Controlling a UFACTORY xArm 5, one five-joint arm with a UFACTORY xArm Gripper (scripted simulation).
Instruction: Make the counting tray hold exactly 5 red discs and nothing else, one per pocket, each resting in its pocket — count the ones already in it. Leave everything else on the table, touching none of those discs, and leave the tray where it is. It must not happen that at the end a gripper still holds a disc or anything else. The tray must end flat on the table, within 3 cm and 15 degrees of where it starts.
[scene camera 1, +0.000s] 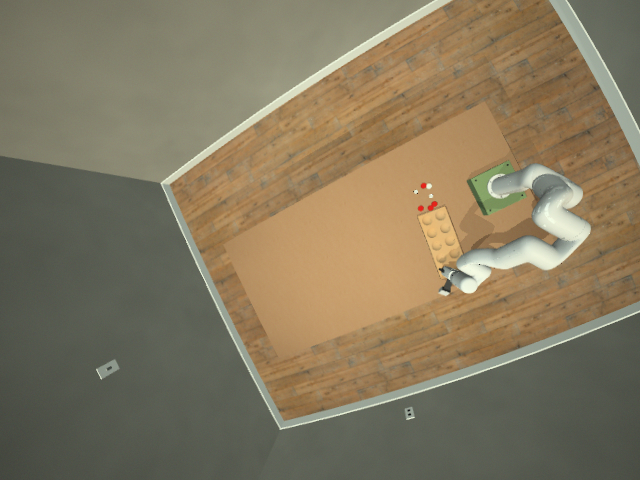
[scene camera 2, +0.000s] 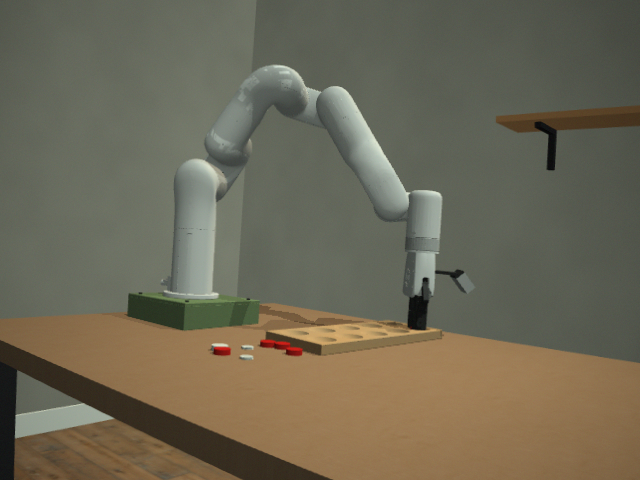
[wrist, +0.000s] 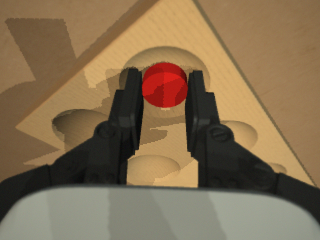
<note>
I see my gripper (scene camera 2: 416, 329) and a red disc (wrist: 165, 85).
My gripper is seen too in the wrist view (wrist: 164, 88).
</note>
